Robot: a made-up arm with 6 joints.
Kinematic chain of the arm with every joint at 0, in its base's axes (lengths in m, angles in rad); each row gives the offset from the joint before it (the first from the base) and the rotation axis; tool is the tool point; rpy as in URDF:
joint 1: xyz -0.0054 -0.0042 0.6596 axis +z
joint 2: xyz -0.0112 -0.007 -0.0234 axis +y
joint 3: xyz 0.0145 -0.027 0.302 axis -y
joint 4: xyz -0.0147 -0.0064 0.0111 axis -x
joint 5: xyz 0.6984 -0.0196 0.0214 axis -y
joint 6: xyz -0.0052 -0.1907 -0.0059 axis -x
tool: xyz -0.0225 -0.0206 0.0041 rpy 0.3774 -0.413 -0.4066
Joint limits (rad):
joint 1: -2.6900..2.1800
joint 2: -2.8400..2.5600
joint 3: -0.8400..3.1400
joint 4: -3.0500..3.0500
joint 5: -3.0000..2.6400
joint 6: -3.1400..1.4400
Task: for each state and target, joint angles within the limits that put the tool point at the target. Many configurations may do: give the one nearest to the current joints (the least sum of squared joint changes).
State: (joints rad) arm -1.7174 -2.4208 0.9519 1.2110 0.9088 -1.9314
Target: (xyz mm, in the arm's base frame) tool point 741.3 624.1 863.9
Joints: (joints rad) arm -2.5452 -1.8060 0.6354 1.3571 0.9584 -1.9347
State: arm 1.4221 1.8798 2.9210 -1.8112 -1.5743 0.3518
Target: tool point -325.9 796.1 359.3
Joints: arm 1.9448 2.5600 2.8451 -1.9827 -1.4960 0.3029
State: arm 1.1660 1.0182 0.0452 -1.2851 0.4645 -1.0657
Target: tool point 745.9 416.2 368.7
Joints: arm 0.6766 1.1177 0.8043 -1.0416 0.5971 -1.0750
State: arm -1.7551 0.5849 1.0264 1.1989 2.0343 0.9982
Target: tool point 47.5 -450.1 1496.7
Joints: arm -1.2910 -0.0152 0.5623 1.4647 1.8360 1.0902
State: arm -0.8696 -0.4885 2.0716 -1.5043 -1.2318 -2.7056
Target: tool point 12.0 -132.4 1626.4
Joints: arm -0.7370 0.0466 1.7642 -1.6052 -1.5945 -2.9150
